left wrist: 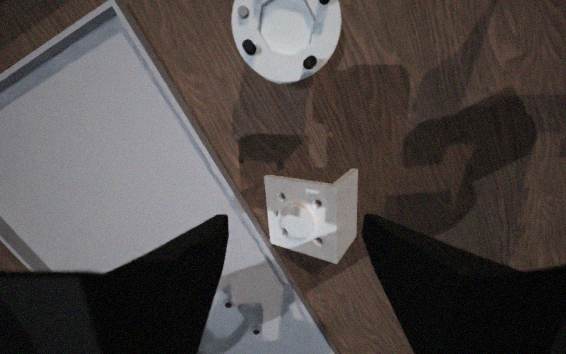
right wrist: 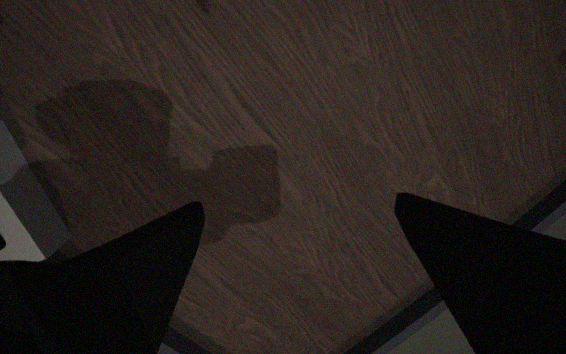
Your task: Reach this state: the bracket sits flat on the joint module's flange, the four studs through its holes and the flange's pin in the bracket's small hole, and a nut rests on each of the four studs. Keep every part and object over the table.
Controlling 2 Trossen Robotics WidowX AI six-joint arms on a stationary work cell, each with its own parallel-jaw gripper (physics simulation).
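Observation:
The white joint module stands at the top of the left wrist view, partly cut off; three black studs and a grey pin show on its flange. The pale L-shaped bracket is apart from it, its holed plate facing up and its other wall at the right. My left gripper is open, its fingertips on either side of the bracket in the view, not gripping it. Two small dark-centred rings, which look like nuts, lie in the tray. My right gripper is open and empty above the wooden table.
The shallow white tray fills the left of the left wrist view, its long rim running close beside the bracket. In the right wrist view, a grey-and-white object shows at the left edge, and dark-edged pale surfaces show at the bottom corners. Arm shadows fall on the table.

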